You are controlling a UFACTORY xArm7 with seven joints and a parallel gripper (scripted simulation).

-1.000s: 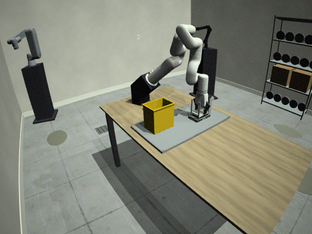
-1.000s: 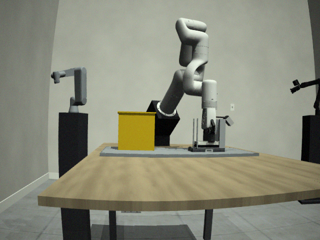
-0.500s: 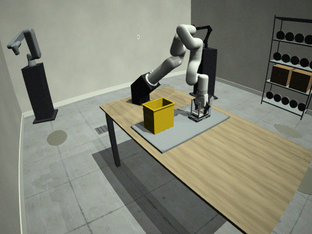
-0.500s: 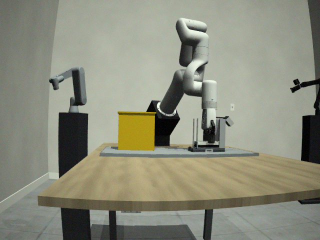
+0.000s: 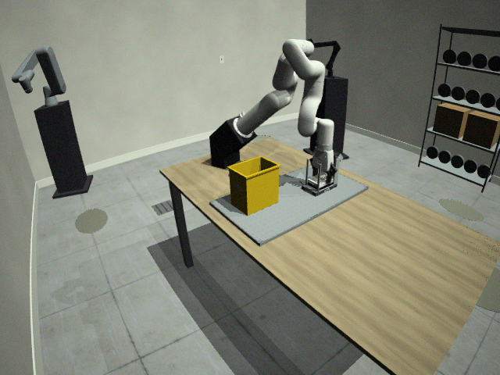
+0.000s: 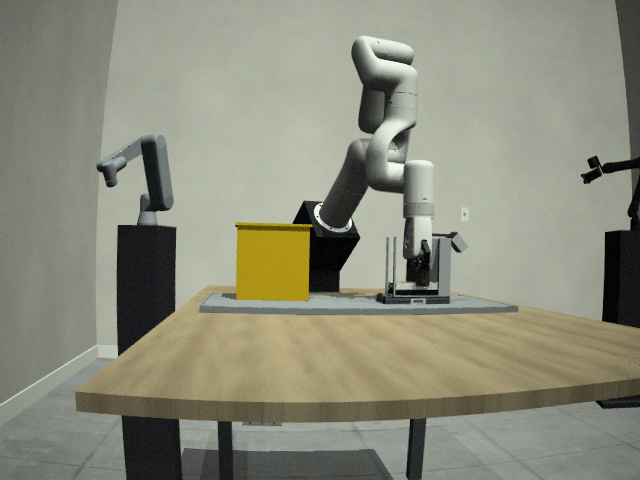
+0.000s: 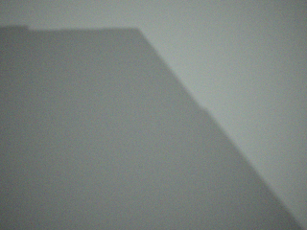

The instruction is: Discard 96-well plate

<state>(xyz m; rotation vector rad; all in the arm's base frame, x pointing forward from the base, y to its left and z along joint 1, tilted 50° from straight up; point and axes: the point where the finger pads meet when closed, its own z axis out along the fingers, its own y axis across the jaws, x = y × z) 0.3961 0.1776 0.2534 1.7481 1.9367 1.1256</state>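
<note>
My gripper is now 10 mm above the white 96-well plate. The rest, counted from my hand: yellow plastics bin W1: 350 mm to the right, 40 mm above, 20 mm ahead; dark plate: 20 mm below.
</note>
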